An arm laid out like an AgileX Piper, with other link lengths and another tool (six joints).
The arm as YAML. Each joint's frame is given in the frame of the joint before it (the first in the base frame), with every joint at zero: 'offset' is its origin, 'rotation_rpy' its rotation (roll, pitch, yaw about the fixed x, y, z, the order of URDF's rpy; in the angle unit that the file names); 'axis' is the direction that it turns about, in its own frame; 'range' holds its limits. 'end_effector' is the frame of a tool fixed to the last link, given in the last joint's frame.
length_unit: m
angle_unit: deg
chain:
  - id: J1
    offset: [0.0, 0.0, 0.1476]
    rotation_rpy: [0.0, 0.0, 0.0]
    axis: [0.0, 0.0, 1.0]
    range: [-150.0, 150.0]
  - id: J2
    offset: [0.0, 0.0, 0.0]
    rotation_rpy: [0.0, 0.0, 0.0]
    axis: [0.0, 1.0, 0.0]
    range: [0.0, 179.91]
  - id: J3
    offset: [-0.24, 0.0, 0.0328]
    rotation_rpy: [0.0, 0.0, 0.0]
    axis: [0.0, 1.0, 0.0]
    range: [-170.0, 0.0]
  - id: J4
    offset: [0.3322, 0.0, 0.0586]
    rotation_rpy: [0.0, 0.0, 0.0]
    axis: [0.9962, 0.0, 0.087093]
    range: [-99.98, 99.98]
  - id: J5
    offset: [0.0, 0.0, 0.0]
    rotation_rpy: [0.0, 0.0, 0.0]
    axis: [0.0, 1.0, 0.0]
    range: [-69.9, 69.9]
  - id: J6
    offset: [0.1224, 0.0, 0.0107]
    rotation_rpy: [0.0, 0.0, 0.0]
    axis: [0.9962, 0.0, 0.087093]
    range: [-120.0, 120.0]
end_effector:
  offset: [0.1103, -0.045, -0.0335]
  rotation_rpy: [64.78, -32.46, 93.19]
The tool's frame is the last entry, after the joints.
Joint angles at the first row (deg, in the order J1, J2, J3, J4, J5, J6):
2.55 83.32 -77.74 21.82 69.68 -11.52
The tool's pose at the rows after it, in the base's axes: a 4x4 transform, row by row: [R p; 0 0 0 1], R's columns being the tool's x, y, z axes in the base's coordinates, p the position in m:
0.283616, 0.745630, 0.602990, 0.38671; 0.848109, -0.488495, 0.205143, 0.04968; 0.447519, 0.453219, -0.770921, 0.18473; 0, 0, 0, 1
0.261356, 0.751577, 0.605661, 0.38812; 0.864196, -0.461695, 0.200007, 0.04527; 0.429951, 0.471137, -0.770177, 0.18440; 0, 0, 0, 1
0.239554, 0.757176, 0.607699, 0.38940; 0.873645, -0.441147, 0.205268, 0.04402; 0.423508, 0.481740, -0.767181, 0.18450; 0, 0, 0, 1
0.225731, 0.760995, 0.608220, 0.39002; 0.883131, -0.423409, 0.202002, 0.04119; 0.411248, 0.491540, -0.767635, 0.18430; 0, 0, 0, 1
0.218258, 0.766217, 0.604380, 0.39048; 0.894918, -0.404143, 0.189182, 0.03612; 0.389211, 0.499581, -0.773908, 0.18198; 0, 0, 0, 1
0.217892, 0.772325, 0.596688, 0.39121; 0.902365, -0.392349, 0.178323, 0.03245; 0.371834, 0.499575, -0.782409, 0.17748; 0, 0, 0, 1
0.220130, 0.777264, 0.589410, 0.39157; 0.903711, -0.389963, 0.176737, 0.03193; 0.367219, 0.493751, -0.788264, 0.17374; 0, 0, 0, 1
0.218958, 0.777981, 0.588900, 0.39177; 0.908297, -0.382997, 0.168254, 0.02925; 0.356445, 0.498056, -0.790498, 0.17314; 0, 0, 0, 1
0.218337, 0.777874, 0.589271, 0.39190; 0.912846, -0.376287, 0.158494, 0.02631; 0.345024, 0.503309, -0.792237, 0.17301; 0, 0, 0, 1
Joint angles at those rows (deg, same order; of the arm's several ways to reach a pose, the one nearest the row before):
2.55 83.32 -77.74 21.28 69.68 -12.88
2.55 83.32 -77.74 20.38 69.68 -14.25
2.55 83.32 -77.74 20.26 69.68 -15.62
2.55 83.32 -77.74 19.67 69.75 -16.47
2.55 83.60 -77.74 18.48 69.86 -17.03
2.55 84.22 -77.74 17.60 69.86 -17.28
2.55 84.76 -77.74 17.48 69.86 -17.35
2.55 84.83 -77.74 16.82 69.86 -17.41
2.55 84.83 -77.74 16.10 69.86 -17.41

